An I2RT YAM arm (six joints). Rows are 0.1 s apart.
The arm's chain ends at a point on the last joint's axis. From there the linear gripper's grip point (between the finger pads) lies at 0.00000 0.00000 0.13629 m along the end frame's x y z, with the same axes.
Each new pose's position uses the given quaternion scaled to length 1; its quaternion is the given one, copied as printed.
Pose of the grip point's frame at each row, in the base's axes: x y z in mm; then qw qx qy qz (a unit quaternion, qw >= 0):
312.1 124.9 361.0 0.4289 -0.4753 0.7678 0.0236
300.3 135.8 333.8 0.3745 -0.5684 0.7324 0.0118
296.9 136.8 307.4 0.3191 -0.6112 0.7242 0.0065
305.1 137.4 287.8 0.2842 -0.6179 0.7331 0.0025
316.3 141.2 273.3 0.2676 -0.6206 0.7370 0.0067
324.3 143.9 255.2 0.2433 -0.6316 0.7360 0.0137
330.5 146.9 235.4 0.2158 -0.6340 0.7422 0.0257
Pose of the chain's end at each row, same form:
225.4 64.4 447.0 0.4289 -0.4753 0.7678 0.0236
227.4 75.4 431.8 0.3745 -0.5684 0.7324 0.0118
235.0 82.3 415.9 0.3191 -0.6112 0.7242 0.0065
248.7 89.0 402.1 0.2842 -0.6179 0.7331 0.0025
263.7 94.6 390.1 0.2676 -0.6206 0.7370 0.0067
277.8 99.3 375.3 0.2433 -0.6316 0.7360 0.0137
291.3 104.4 358.8 0.2158 -0.6340 0.7422 0.0257

